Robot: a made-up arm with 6 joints.
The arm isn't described. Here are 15 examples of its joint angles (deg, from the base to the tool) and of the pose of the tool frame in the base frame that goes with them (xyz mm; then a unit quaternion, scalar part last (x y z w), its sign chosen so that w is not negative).
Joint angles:
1: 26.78 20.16 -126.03 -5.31 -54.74 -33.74
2: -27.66 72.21 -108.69 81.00 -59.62 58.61
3: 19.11 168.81 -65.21 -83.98 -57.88 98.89
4: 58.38 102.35 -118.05 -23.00 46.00 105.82
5: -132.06 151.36 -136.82 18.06 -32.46 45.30
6: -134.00 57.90 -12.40 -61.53 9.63 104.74
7: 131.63 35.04 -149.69 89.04 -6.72 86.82
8: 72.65 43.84 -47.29 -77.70 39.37 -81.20
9: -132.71 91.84 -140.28 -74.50 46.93 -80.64
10: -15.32 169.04 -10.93 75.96 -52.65 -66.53
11: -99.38 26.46 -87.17 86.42 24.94 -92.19
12: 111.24 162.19 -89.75 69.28 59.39 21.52
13: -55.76 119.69 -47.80 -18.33 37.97 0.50
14: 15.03 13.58 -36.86 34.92 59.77 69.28
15: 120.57 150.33 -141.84 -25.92 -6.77 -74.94
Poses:
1: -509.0 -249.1 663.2 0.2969 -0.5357 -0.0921 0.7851
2: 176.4 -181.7 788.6 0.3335 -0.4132 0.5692 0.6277
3: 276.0 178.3 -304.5 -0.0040 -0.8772 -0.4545 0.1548
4: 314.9 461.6 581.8 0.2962 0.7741 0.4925 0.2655
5: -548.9 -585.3 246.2 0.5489 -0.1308 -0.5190 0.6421
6: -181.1 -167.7 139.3 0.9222 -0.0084 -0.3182 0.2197
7: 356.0 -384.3 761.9 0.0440 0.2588 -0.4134 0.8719
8: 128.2 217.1 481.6 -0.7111 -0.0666 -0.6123 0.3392
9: -263.5 -189.0 838.9 -0.2818 -0.4522 0.3959 0.7479
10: -53.6 -59.5 -110.7 0.0442 -0.8493 0.3467 0.3957
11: 57.6 108.3 765.5 0.0152 0.3032 -0.7282 0.6144
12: -256.0 452.3 -225.1 0.2464 -0.8560 0.0888 0.4456
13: 196.2 -320.2 -44.4 -0.3406 -0.9280 0.0125 0.1507
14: 69.2 66.1 428.9 0.3840 0.7384 0.5352 0.1442
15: -415.3 693.8 264.3 -0.6398 -0.2608 0.1422 0.7088
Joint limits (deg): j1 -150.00..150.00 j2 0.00..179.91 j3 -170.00..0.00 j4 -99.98..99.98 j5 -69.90..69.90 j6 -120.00..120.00
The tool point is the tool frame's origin. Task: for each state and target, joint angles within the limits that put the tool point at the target. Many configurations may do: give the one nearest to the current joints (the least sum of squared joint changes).
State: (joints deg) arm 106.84 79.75 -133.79 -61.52 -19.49 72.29
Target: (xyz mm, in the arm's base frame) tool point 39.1 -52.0 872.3
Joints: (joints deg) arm 122.00 46.84 -112.20 -61.89 3.87 72.29
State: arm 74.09 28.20 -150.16 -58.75 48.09 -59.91
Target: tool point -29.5 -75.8 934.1
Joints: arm 51.44 65.54 -146.07 -53.42 18.88 -59.91
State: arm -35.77 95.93 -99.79 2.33 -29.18 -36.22
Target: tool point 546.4 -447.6 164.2
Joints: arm -39.18 130.80 -94.52 2.53 -25.79 -36.22
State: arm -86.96 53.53 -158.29 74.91 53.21 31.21
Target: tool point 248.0 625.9 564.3
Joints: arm -106.03 28.71 -170.00 77.57 46.25 31.21
